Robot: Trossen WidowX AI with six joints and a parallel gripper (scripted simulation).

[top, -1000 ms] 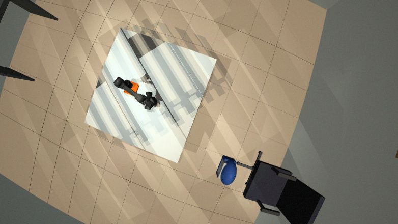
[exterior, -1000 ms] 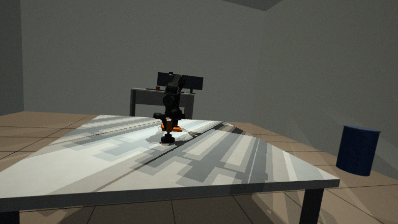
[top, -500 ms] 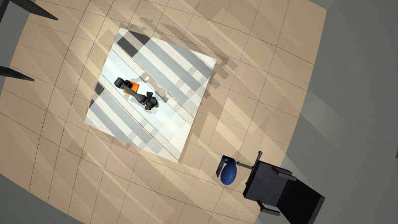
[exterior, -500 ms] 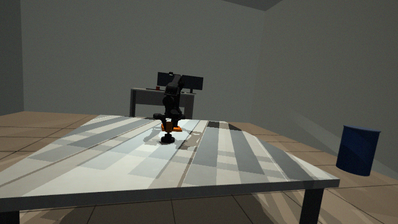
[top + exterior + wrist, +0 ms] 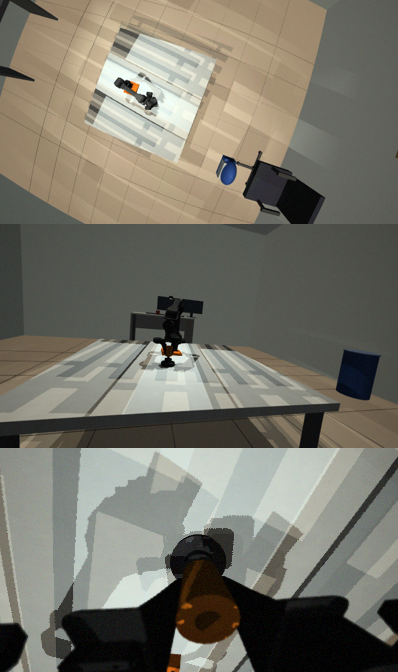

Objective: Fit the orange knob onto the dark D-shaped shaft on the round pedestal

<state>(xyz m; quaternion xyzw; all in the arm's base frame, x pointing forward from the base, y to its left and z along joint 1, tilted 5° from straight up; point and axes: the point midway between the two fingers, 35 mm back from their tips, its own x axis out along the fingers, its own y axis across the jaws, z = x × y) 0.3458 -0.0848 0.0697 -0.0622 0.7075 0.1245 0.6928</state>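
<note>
Right now the orange knob is 20 mm above my gripper tip. The rest, counted from my gripper tip: round dark pedestal 40 mm below.
</note>
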